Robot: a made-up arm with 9 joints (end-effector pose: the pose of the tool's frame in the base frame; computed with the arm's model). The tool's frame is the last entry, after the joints.
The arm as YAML. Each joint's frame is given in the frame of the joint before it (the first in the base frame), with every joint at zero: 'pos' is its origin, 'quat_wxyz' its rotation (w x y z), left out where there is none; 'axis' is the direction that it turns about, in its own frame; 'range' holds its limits. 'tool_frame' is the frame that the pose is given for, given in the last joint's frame.
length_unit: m
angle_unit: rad
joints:
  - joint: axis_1
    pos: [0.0, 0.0, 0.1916]
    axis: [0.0, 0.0, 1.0]
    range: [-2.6, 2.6]
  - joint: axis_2
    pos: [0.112, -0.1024, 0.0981]
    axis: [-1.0, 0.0, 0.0]
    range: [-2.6, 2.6]
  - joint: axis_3
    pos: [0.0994, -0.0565, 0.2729]
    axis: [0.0, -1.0, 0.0]
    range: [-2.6, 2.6]
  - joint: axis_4
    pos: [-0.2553, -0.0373, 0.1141]
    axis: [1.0, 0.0, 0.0]
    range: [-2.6, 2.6]
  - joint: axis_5
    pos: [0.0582, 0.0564, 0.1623]
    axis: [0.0, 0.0, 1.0]
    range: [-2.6, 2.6]
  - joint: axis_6
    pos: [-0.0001, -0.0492, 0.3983]
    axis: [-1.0, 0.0, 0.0]
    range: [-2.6, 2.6]
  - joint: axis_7
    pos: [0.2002, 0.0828, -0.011]
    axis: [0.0, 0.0, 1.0]
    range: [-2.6, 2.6]
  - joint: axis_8
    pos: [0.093, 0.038, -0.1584]
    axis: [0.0, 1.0, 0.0]
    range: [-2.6, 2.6]
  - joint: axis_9
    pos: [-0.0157, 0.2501, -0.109]
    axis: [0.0, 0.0, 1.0]
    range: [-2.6, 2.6]
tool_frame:
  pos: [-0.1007, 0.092, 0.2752]
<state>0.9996 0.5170 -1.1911 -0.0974 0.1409 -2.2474 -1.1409 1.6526 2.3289</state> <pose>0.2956 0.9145 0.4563 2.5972 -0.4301 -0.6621</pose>
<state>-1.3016 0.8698 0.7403 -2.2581 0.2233 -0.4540 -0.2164 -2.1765 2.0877</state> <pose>-0.0624 -0.5048 0.2636 0.6742 -1.5975 -1.4357</pose>
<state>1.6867 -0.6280 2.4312 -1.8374 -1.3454 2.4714 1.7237 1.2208 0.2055</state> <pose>-0.1140 0.6599 0.5248 1.0649 2.6643 0.6366</pose>
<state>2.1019 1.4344 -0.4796 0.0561 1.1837 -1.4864 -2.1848 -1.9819 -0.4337</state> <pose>-0.8565 -0.1726 -0.1320 -0.6734 -2.1084 0.7835</pose>
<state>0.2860 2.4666 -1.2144 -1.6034 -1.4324 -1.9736 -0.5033 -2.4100 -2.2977</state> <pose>0.5316 -0.3564 -0.7013 1.0292 -1.0413 0.9603</pose>
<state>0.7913 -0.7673 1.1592 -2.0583 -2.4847 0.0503 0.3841 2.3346 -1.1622</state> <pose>-0.0530 -0.2263 0.7738 1.7785 1.1607 -1.4773</pose>
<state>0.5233 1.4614 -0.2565 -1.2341 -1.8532 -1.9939 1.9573 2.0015 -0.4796</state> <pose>-0.0343 0.3764 -0.4290 -2.5565 -1.6777 -0.2028</pose>
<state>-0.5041 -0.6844 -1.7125 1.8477 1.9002 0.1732 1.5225 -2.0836 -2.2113</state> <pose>-0.1682 -0.7101 0.2552 -2.2745 0.2291 -0.7366</pose>
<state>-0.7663 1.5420 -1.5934 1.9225 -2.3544 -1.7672 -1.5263 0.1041 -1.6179</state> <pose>0.4422 0.6784 0.7341 -1.3824 1.1437 -1.3877</pose>
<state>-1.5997 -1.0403 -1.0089 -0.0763 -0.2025 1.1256 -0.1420 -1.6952 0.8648</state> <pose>-0.6228 -0.3483 0.2820 -0.8575 -0.6410 0.0250</pose>
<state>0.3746 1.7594 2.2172 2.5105 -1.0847 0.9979 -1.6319 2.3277 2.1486</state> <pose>0.7334 0.5576 0.3191 1.0610 1.3856 0.8028</pose>
